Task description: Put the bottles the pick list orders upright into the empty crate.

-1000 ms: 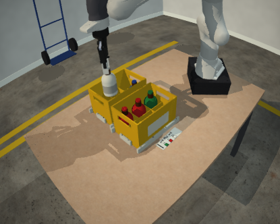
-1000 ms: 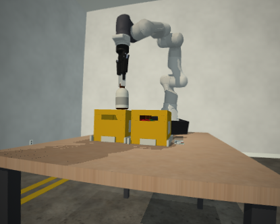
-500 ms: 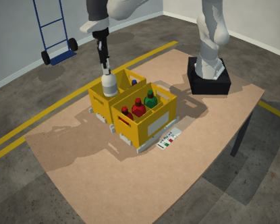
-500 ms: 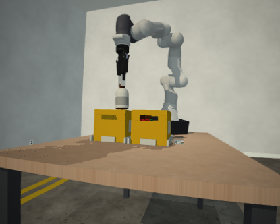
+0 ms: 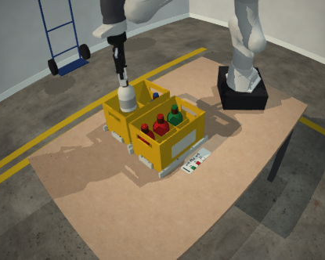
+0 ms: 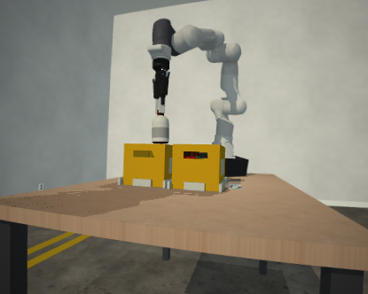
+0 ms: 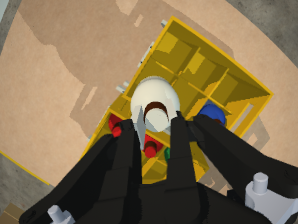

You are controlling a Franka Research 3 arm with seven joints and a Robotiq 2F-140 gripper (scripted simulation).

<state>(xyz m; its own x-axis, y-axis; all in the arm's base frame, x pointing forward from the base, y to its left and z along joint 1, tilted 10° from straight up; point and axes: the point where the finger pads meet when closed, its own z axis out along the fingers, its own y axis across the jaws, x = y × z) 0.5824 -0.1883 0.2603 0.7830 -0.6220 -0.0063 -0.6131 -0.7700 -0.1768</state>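
The white-capped bottle lies 80 mm below my hand. Also, from my hand: red-label bottle (260 mm below, 120 mm to the left, 90 mm behind); blue-label bottle (260 mm below, 170 mm behind, 20 mm to the right); green bottle (260 mm below, 170 mm behind, 110 mm to the left).
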